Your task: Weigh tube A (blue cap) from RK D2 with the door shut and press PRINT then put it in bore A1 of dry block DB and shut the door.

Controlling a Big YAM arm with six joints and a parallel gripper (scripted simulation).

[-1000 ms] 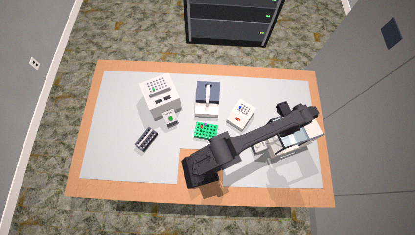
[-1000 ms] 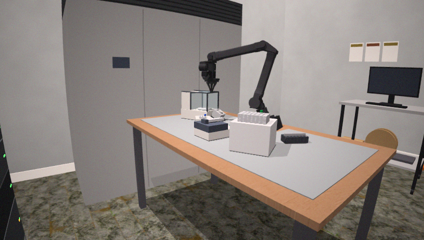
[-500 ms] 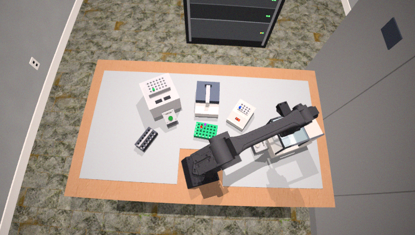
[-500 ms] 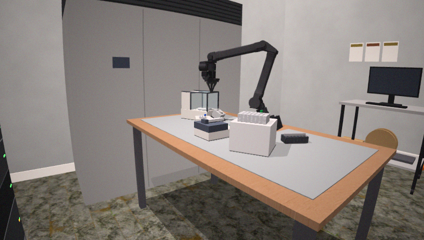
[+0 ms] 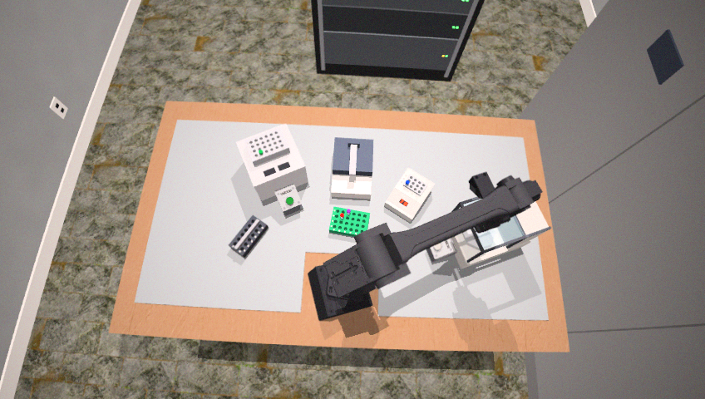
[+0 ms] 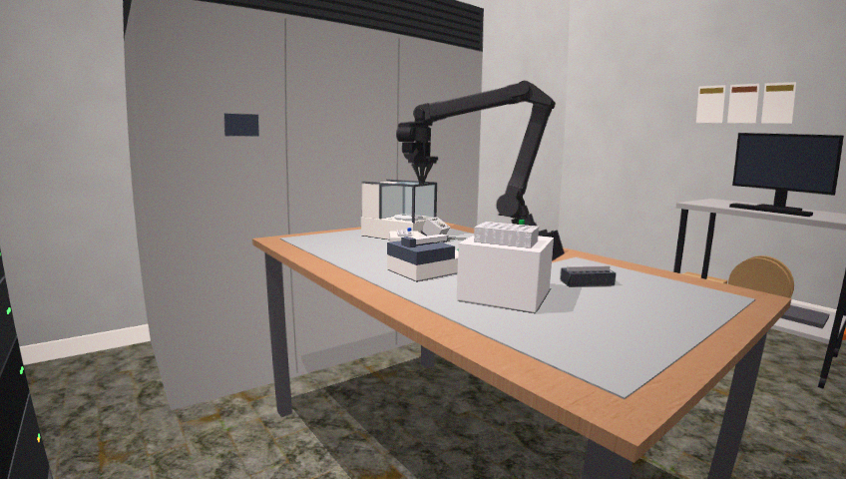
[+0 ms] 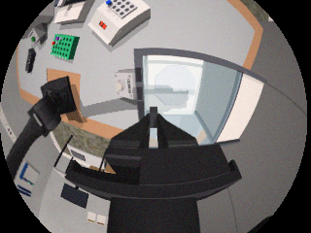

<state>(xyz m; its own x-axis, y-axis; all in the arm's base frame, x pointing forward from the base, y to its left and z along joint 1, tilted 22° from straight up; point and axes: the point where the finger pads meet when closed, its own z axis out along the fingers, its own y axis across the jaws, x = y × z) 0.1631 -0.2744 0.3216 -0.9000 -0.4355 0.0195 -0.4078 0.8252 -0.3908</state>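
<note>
Right now the balance door is 1 cm ahead of my hand, 3 cm to the right of it and 1 cm below it. Also, from my hand: green rack RK 3 cm ahead, 38 cm to the left, 20 cm below; then white print key 4 cm behind, 8 cm to the left, 15 cm below; then dry block DB 15 cm ahead, 18 cm to the left, 19 cm below.
</note>
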